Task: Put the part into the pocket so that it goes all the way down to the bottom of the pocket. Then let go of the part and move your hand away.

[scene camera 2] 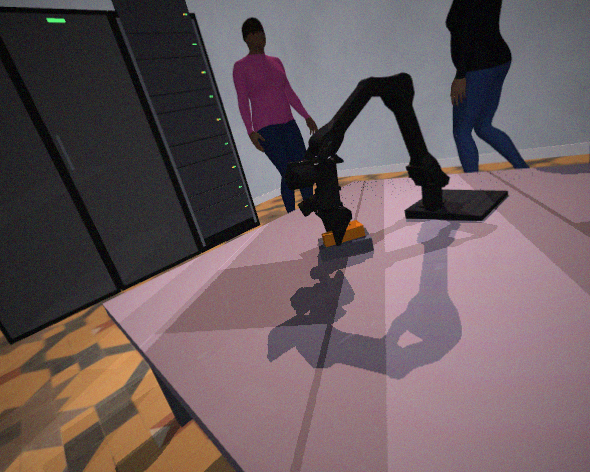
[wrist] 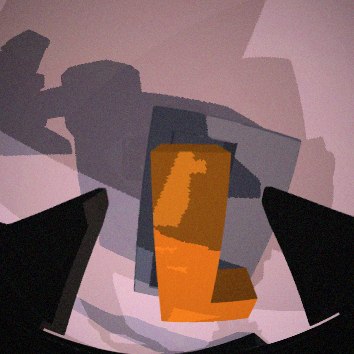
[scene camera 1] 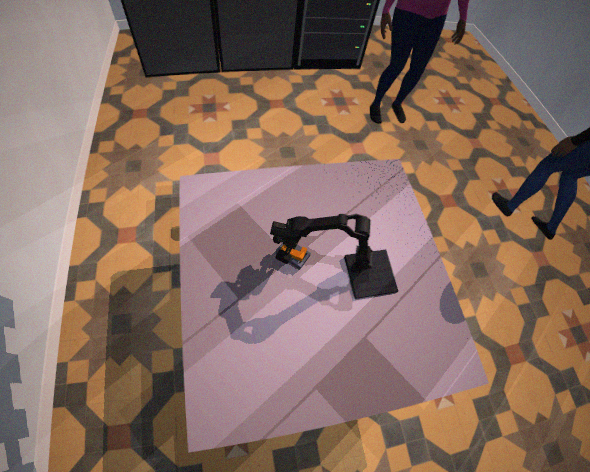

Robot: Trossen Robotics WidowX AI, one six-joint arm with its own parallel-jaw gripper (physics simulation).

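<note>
The orange L-shaped part lies on the blue-grey block and stands up above its top. In the wrist view, dark edges of the pocket show past the part's far end, and the part's near end with its short leg reaches over the block's near edge. How deep the part sits is hidden. My gripper is open, with its fingers low on either side of the part and block, and nothing is gripped.
The arm's black base plate stands on the pink table top. Dark cabinets and two people are beyond the table. The arm's shadow falls across the table top.
</note>
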